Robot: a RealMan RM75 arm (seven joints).
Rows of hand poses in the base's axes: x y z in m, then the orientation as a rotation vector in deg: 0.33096, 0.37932, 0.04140, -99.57, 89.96, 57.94; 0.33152, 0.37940, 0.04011, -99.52, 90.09, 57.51; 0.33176, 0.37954, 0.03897, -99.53, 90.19, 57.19; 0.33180, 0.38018, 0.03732, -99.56, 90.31, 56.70; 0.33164, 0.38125, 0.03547, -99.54, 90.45, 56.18; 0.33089, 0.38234, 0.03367, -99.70, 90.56, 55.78; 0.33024, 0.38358, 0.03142, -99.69, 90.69, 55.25; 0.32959, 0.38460, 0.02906, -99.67, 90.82, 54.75; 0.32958, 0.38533, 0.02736, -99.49, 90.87, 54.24; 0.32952, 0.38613, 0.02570, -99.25, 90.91, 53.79; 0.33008, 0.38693, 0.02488, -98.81, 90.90, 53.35; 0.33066, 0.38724, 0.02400, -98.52, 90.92, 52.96; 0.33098, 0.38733, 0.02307, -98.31, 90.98, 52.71; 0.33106, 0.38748, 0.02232, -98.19, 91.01, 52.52; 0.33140, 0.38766, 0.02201, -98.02, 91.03, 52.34; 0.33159, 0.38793, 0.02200, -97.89, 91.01, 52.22; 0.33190, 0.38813, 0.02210, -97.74, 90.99, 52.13; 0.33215, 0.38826, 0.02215, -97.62, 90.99, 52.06
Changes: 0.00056, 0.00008, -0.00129, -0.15, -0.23, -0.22; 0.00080, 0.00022, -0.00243, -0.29, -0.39, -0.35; 0.00084, 0.00086, -0.00408, -0.50, -0.66, -0.53; 0.00068, 0.00193, -0.00593, -0.70, -0.94, -0.76; -0.00007, 0.00302, -0.00773, -0.95, -1.15, -0.83; -0.00072, 0.00426, -0.00998, -1.15, -1.44, -1.05; -0.00137, 0.00528, -0.01234, -1.34, -1.71, -1.27; -0.00138, 0.00601, -0.01404, -1.40, -2.03, -1.58; -0.00144, 0.00681, -0.01570, -1.39, -2.33, -1.90; -0.00088, 0.00761, -0.01652, -1.25, -2.65, -2.33; -0.00030, 0.00792, -0.01740, -1.19, -2.91, -2.66; 0.00002, 0.00801, -0.01833, -1.17, -3.06, -2.90; 0.00010, 0.00816, -0.01908, -1.17, -3.18, -3.06; 0.00044, 0.00834, -0.01939, -1.13, -3.29, -3.23; 0.00063, 0.00861, -0.01940, -1.07, -3.39, -3.36; 0.00094, 0.00881, -0.01930, -1.00, -3.47, -3.48; 0.00119, 0.00894, -0.01925, -0.95, -3.52, -3.58
